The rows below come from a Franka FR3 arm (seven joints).
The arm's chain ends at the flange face. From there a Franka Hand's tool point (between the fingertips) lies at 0.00 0.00 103.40 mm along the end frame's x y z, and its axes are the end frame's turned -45 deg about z.
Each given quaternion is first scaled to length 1.
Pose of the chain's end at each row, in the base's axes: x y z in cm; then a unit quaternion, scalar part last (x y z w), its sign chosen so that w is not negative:
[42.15 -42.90 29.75 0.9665 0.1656 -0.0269 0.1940]
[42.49 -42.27 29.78 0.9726 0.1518 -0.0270 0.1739]
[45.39 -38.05 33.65 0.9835 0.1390 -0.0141 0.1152]
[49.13 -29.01 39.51 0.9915 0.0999 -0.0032 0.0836]
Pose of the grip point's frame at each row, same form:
[42.28 -46.87 20.20 0.8296 0.5229 -0.0991 0.1689]
[42.49 -45.85 20.08 0.8405 0.5125 -0.0915 0.1503]
[45.43 -40.43 23.59 0.8554 0.5048 -0.0571 0.1010]
[49.24 -30.73 29.31 0.8778 0.4717 -0.0349 0.0760]

